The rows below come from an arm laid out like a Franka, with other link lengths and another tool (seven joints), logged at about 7 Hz.
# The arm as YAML. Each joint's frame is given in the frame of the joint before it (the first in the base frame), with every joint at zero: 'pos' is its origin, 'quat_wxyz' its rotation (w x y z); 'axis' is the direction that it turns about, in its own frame. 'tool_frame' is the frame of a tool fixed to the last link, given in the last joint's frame.
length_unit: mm
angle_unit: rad
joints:
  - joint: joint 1
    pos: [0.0, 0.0, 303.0]
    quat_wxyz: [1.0, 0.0, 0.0, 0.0]
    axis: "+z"
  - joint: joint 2
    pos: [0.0, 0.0, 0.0]
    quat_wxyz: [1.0, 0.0, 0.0, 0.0]
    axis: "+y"
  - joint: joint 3
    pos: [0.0, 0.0, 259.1]
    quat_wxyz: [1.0, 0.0, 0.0, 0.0]
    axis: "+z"
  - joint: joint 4
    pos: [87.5, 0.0, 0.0]
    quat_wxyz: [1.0, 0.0, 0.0, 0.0]
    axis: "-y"
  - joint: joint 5
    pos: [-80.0, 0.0, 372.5]
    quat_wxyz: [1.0, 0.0, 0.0, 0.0]
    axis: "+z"
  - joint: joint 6
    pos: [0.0, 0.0, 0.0]
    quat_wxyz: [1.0, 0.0, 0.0, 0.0]
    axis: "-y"
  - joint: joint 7
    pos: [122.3, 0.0, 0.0]
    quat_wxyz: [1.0, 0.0, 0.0, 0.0]
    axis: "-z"
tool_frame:
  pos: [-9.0, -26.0, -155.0]
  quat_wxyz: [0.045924, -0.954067, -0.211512, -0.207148]
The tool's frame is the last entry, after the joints.
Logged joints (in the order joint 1, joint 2, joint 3, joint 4, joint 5, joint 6, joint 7), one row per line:
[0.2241, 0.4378, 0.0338, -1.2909, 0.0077, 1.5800, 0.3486]
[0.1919, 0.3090, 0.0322, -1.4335, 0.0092, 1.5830, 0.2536]
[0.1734, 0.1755, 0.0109, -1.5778, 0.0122, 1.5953, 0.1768]
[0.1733, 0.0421, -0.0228, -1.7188, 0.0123, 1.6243, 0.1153]
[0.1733, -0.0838, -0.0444, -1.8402, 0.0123, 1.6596, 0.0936]
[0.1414, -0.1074, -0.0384, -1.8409, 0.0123, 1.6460, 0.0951]
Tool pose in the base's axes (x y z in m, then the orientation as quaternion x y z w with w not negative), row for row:
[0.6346, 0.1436, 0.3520, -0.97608, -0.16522, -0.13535, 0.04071]
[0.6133, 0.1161, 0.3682, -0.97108, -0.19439, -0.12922, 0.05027]
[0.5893, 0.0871, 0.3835, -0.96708, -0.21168, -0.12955, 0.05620]
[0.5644, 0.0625, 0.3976, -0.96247, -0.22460, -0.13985, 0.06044]
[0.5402, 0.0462, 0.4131, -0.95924, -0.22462, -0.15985, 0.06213]
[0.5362, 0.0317, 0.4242, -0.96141, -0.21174, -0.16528, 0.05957]
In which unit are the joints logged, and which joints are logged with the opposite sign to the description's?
The joints are logged in radians. Opposite sign: none.
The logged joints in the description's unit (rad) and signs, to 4 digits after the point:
[0.2241, 0.4378, 0.0338, -1.2909, 0.0077, 1.5800, 0.3486]
[0.1919, 0.3090, 0.0322, -1.4335, 0.0092, 1.5830, 0.2536]
[0.1734, 0.1755, 0.0109, -1.5778, 0.0122, 1.5953, 0.1768]
[0.1733, 0.0421, -0.0228, -1.7188, 0.0123, 1.6243, 0.1153]
[0.1733, -0.0838, -0.0444, -1.8402, 0.0123, 1.6596, 0.0936]
[0.1414, -0.1074, -0.0384, -1.8409, 0.0123, 1.6460, 0.0951]

